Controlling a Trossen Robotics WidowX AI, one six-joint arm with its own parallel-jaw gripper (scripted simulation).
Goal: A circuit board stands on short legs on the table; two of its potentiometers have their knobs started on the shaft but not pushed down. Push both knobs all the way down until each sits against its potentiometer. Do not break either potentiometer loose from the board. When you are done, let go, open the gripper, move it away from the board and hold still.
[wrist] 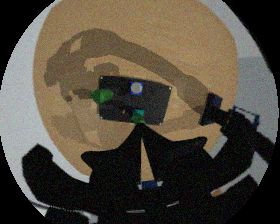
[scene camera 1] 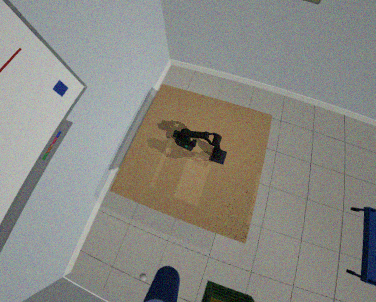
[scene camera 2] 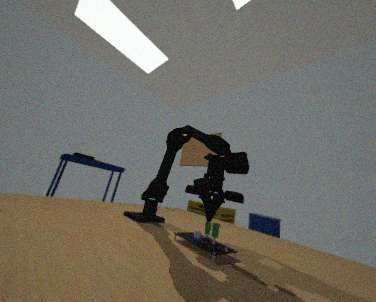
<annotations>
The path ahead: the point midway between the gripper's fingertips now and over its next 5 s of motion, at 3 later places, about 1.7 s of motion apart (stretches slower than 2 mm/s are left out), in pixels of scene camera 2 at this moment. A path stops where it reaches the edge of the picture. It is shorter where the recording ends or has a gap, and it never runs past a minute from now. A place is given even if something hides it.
The gripper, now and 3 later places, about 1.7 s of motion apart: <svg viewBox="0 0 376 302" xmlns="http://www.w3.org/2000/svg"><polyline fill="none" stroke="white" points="208,221 208,220 218,207 216,222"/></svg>
</annotations>
